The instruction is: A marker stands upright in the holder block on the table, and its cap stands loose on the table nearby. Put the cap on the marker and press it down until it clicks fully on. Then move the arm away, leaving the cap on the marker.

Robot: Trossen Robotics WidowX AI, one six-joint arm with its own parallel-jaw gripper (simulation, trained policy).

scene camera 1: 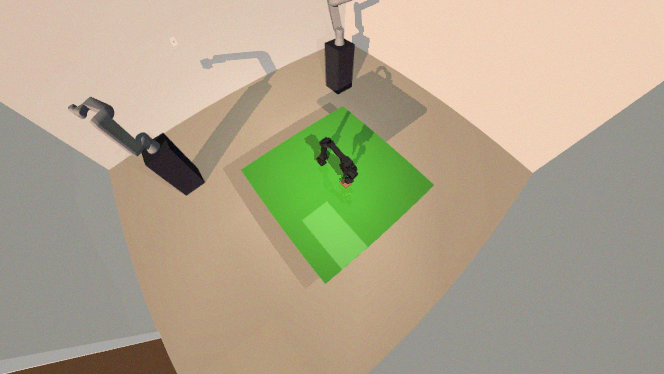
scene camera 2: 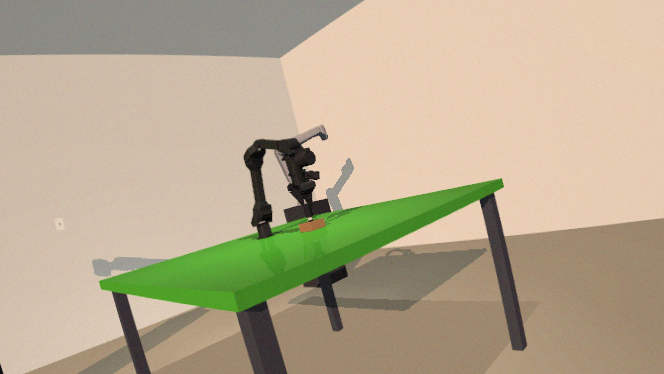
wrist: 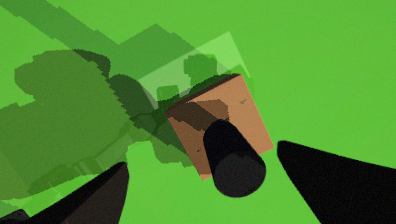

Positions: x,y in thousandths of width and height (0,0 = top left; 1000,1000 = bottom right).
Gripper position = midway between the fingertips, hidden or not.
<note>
I see my gripper (scene camera 2: 463,552) and a black cap (wrist: 600,761).
My gripper shows as well in the wrist view (wrist: 514,708).
</note>
